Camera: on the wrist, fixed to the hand. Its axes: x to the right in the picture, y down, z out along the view.
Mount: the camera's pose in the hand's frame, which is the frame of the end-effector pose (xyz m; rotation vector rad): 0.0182 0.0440 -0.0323 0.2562 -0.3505 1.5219
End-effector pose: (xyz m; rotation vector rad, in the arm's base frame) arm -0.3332 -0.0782 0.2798 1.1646 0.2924 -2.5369
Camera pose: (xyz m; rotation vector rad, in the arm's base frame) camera -0.3051 -0.1124 0.2430 0.5280 -0.7508 -1.3136
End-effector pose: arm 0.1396 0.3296 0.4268 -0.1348 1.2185 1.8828
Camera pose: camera 0.0862 0.3087 0.4314 -1.3522 -1.1612 -2.2648
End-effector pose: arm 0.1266 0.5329 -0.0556 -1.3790 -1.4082 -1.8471
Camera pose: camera 0.1400 0.4908 -0.0187 -1.8134 -0.2985 -0.4256
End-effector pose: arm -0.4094 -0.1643 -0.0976 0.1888 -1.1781 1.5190
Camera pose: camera -0.4364 -0.1218 -0.1255 0.3463 1.2276 -2.5811
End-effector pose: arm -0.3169 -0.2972 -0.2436 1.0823 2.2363 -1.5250
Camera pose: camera -0.2929 -0.2526 -0.2709 1.7120 0.4950 -1.0438
